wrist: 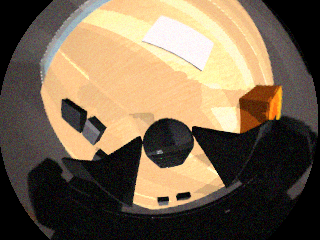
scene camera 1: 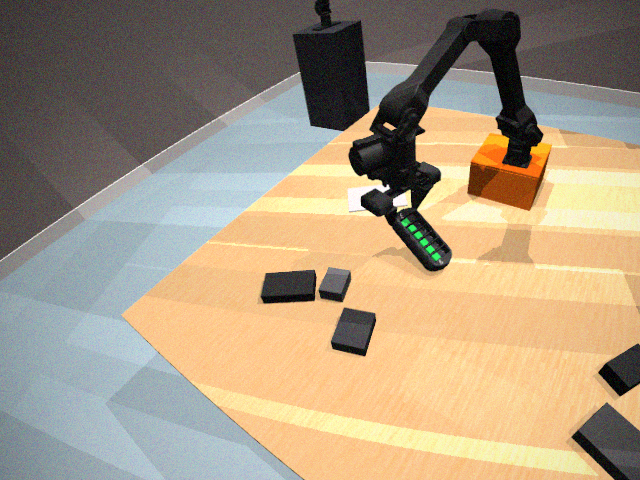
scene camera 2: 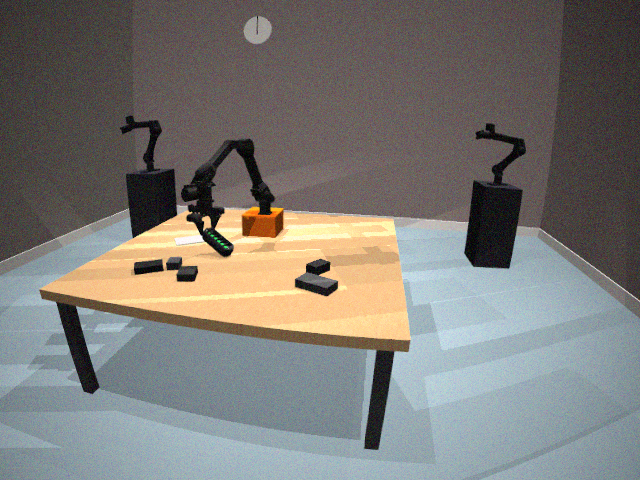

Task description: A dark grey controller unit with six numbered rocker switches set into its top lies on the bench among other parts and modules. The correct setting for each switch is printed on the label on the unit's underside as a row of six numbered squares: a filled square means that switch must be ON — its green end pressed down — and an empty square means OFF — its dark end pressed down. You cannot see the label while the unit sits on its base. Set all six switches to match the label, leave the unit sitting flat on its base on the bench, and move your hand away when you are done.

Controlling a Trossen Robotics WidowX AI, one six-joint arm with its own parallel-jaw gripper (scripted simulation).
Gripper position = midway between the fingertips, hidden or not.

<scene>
In view: my gripper (scene camera 1: 402, 218) and a white card (wrist: 172, 36).
My gripper also shows in the wrist view (wrist: 167, 134) and in scene camera 2 (scene camera 2: 207, 233).
</scene>
